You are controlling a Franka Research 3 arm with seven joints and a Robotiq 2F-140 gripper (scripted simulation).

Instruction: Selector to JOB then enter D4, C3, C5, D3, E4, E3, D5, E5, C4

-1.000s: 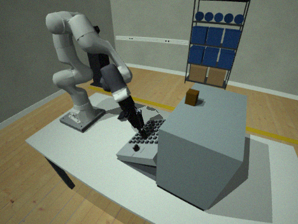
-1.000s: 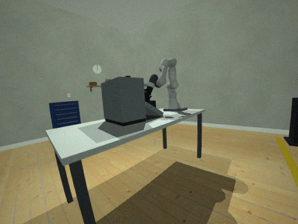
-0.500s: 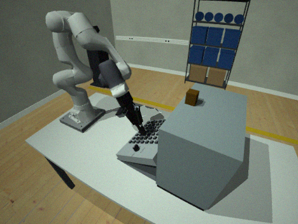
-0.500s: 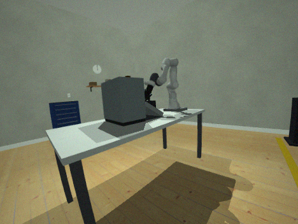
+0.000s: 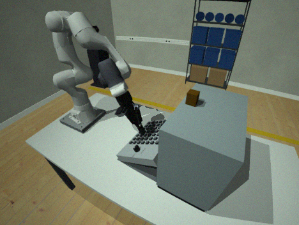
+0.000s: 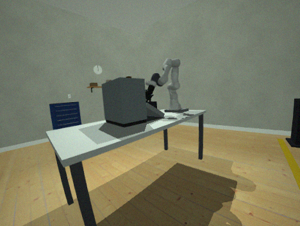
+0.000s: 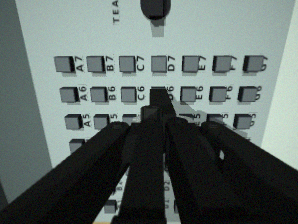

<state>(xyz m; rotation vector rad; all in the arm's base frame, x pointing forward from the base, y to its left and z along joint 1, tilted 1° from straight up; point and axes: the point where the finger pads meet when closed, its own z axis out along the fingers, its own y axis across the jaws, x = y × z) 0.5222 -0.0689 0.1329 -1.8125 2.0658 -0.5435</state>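
Right now my hand is 7 cm short of the key, 6 cm to the right of it and 4 cm above it. The rest, counted from my hand: selector knob: 10 cm to the right, 5 cm below, 2 cm ahead.
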